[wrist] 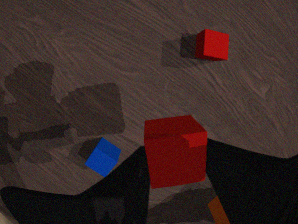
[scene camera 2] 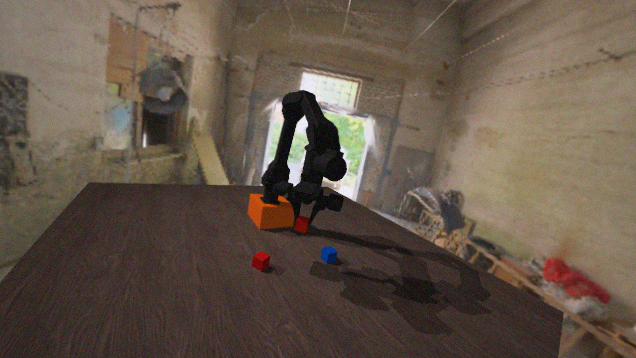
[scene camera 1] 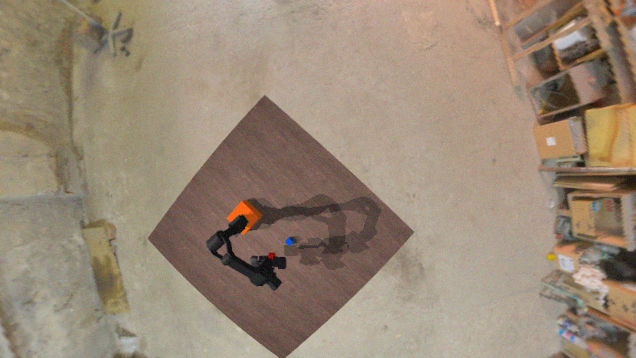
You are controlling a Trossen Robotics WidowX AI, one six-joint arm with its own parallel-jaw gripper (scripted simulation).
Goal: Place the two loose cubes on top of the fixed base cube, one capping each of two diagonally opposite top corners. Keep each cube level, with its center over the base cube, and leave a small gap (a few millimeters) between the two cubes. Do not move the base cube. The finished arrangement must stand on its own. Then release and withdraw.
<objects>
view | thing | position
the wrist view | my gripper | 173, 148
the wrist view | red cube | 175, 148
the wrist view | blue cube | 103, 158
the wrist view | red cube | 212, 45
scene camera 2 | my gripper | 302, 224
</objects>
